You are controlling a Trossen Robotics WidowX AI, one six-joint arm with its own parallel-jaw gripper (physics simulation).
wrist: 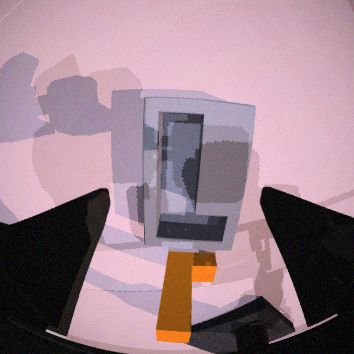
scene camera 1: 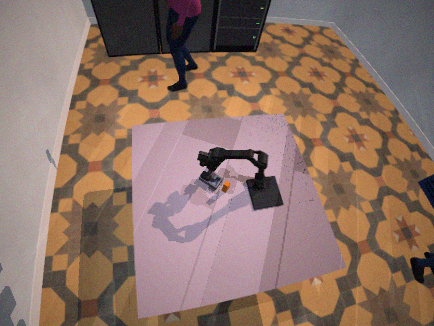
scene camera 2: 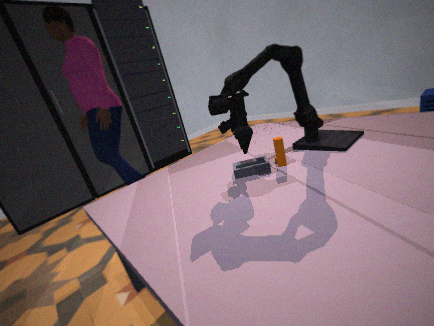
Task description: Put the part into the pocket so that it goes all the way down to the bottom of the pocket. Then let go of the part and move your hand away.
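Places are measured from the arm's base along level axes (x ahead, y left, z up), in metres.
Pixels of known places: gripper, fingertip midpoint: (wrist: 186,195) (scene camera 1: 209,173) (scene camera 2: 243,151); arm's base, origin of the base link: (wrist: 251,328) (scene camera 1: 258,185) (scene camera 2: 311,139).
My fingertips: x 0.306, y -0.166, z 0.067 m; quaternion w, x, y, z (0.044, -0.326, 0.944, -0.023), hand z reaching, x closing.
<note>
For each thing: its top centre in the pictures, then the offset to it from my fingertips. "*": a spot on its surface instead. Level surfaces: height alone.
- orange L-shaped part, middle of its top: (wrist: 189,337) (scene camera 2: 276,137) (scene camera 1: 228,181) dx -0.089, dy +0.101, dz +0.020 m
- grey block, middle of its top: (wrist: 194,184) (scene camera 2: 249,162) (scene camera 1: 211,177) dx -0.014, dy +0.007, dz -0.054 m
- L-shaped pocket, surface spot: (wrist: 180,165) * dx +0.001, dy +0.009, dz -0.085 m
- pink table top, its level: dz -0.090 m
The orange L-shaped part (scene camera 1: 226,187) (scene camera 2: 279,151) (wrist: 175,295) stands upright on the table top, beside the end of the grey block that faces the arm's base. It is outside the block. The grey block (scene camera 1: 216,187) (scene camera 2: 252,171) (wrist: 225,115) lies flat, with an L-shaped pocket (wrist: 180,165) in its top. The pocket is empty, with shadows across its floor. My gripper (scene camera 2: 245,151) (wrist: 186,195) is open and empty above the block, with its fingers wide apart. In the wrist view the part shows low between the fingers, nearer the bottom edge than the block.
The arm's dark base plate (scene camera 1: 265,196) (scene camera 2: 327,140) stands on the pink table top (scene camera 1: 175,280) (scene camera 2: 300,295), beyond the part from the block. Dark cabinets (scene camera 1: 132,27) (scene camera 2: 45,125) and a person in a pink top (scene camera 1: 185,7) (scene camera 2: 85,65) are behind, off the table.
</note>
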